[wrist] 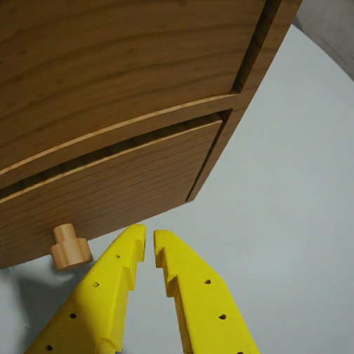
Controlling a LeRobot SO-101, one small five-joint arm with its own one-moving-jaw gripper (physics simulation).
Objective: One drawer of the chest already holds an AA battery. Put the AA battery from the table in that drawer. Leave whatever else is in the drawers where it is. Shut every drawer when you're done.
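Note:
The wooden chest [235, 102] fills the upper left of the wrist view. Its lower drawer [135, 170] has a round wooden knob [71, 251] and sits about flush in its opening, with a narrow dark gap along its top edge. The drawer front above it [120, 65] also sits in its frame. My gripper [150, 234] is shut, its two yellow jaw tips close together with nothing held, in front of the chest near the lower drawer's bottom edge. No battery shows, and the drawers' insides are hidden.
The pale table top [290, 200] extends right of the chest and under the jaws. Its curved edge shows at the upper right, with a grey surface [332, 30] beyond. A shadow lies below the knob.

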